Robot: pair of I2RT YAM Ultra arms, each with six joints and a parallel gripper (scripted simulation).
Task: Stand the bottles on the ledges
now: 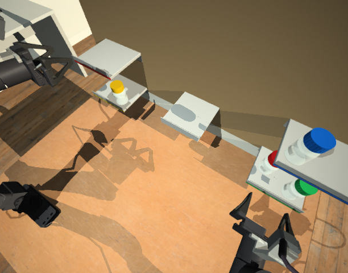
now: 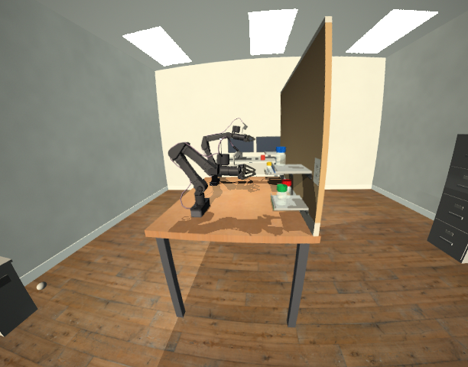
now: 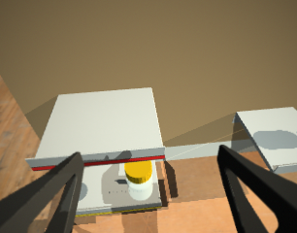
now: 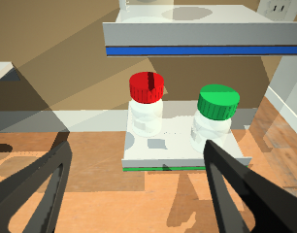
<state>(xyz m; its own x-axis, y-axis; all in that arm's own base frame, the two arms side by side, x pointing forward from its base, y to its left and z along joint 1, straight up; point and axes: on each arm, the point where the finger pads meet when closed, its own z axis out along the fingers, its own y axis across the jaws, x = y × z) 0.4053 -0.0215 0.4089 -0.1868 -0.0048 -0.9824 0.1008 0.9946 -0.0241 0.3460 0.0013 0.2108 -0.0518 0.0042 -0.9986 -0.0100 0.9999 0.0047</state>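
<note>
Right now the red-capped bottle is 190 mm ahead of my right hand, 30 mm to the right of it and 110 mm below it. Round my right hand: green-capped bottle 140 mm ahead, 120 mm to the right, 110 mm below; then blue-capped bottle 150 mm ahead, 20 mm to the right, 80 mm above; then brown wall 320 mm ahead, 300 mm to the left, 200 mm above.
</note>
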